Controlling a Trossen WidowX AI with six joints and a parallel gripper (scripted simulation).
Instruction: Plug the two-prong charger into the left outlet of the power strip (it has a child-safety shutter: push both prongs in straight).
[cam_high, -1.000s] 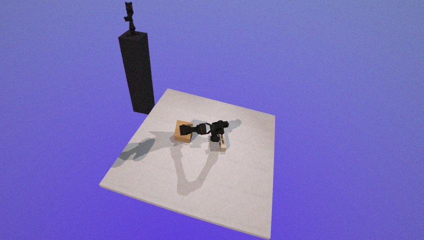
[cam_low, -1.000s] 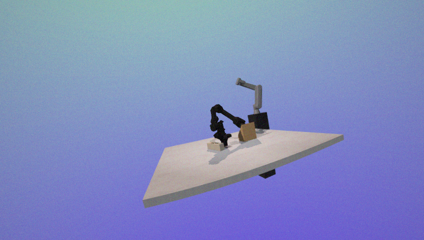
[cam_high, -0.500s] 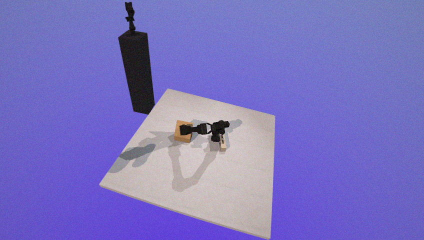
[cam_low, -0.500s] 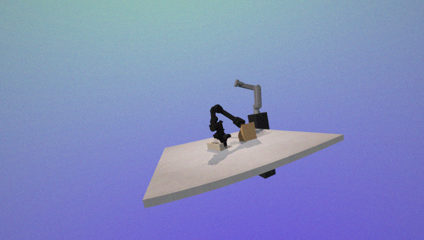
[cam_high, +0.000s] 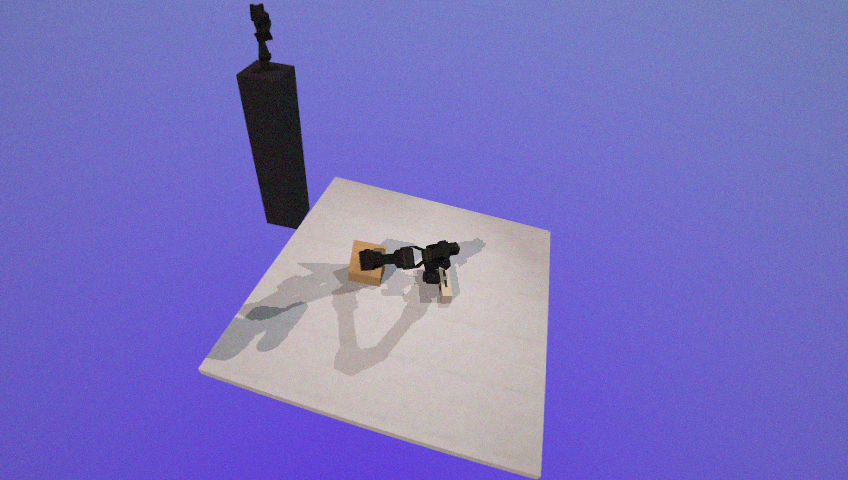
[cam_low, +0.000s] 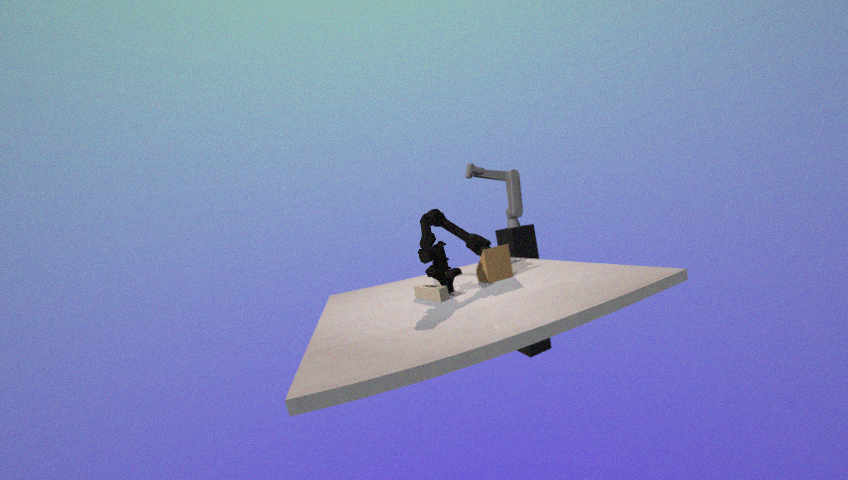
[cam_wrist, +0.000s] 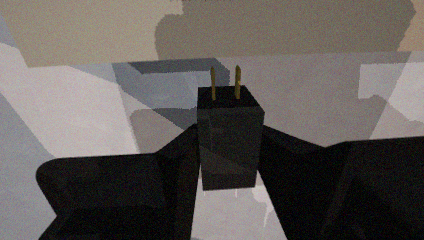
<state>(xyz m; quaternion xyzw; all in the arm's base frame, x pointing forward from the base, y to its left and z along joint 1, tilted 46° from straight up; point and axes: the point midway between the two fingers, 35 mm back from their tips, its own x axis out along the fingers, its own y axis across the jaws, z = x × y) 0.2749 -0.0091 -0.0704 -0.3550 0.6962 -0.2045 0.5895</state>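
My gripper tip is 2 cm short of the black two-prong charger and 1 cm below it.
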